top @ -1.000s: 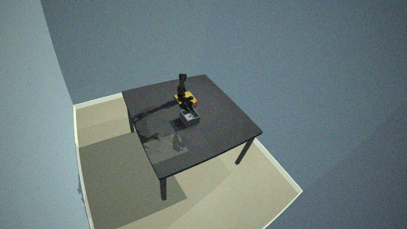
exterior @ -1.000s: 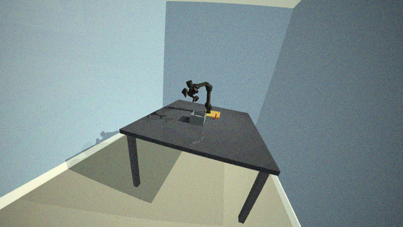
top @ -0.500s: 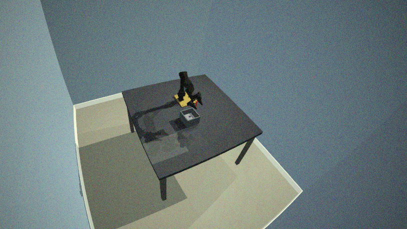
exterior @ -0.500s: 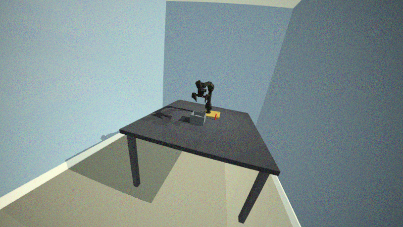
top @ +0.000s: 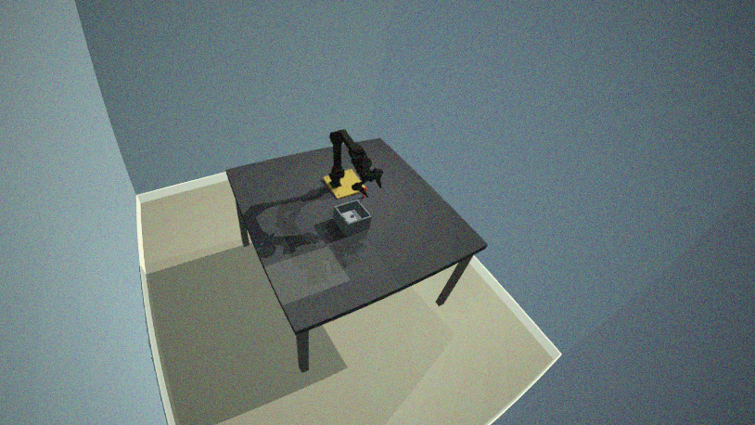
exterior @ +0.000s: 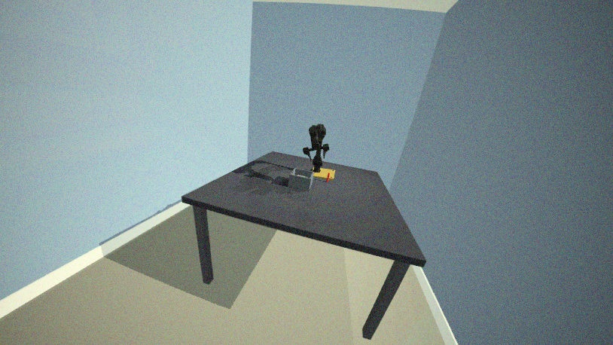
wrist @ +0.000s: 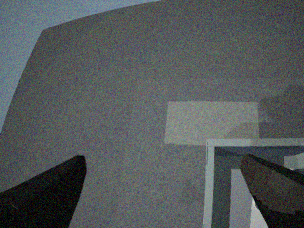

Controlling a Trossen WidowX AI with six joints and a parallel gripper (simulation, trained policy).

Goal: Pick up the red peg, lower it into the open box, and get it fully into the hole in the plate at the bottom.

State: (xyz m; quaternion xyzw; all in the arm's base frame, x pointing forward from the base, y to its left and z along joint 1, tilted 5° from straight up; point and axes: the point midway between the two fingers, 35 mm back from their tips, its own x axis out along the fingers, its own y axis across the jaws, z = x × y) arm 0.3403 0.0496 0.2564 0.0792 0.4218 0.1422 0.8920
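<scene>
My gripper tip is 210 mm past the red peg, 190 mm above it and 80 mm to the right of it. Round my gripper tip: grey box 210 mm below, 100 mm to the right, 30 mm behind; then plate 190 mm below, 100 mm to the right, 30 mm behind.
</scene>
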